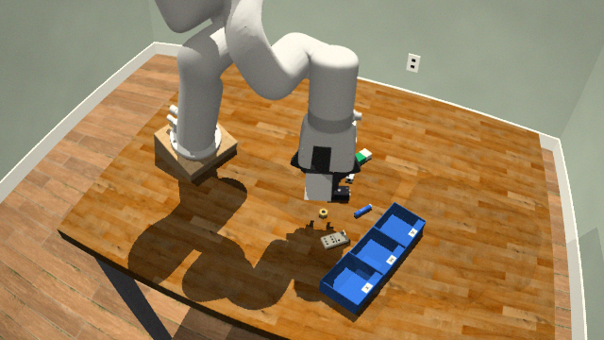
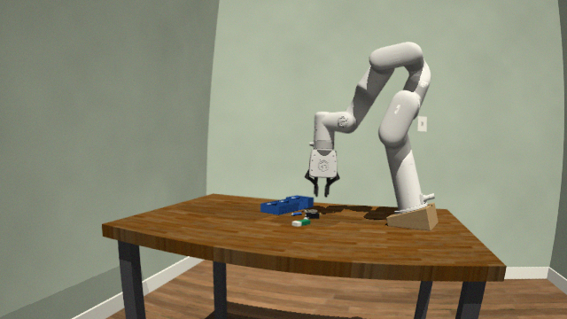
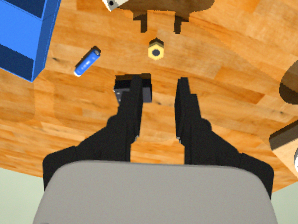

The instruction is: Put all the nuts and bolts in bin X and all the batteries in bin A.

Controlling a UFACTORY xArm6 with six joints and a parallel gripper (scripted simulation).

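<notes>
Right now the brass nut is 9 cm below my hand. Also, from my hand: black block battery 8 cm below, 7 cm to the left, 2 cm ahead; then blue battery 9 cm below, 8 cm ahead, 5 cm to the left; then white domino 9 cm below, 5 cm to the right, 5 cm ahead.
</notes>
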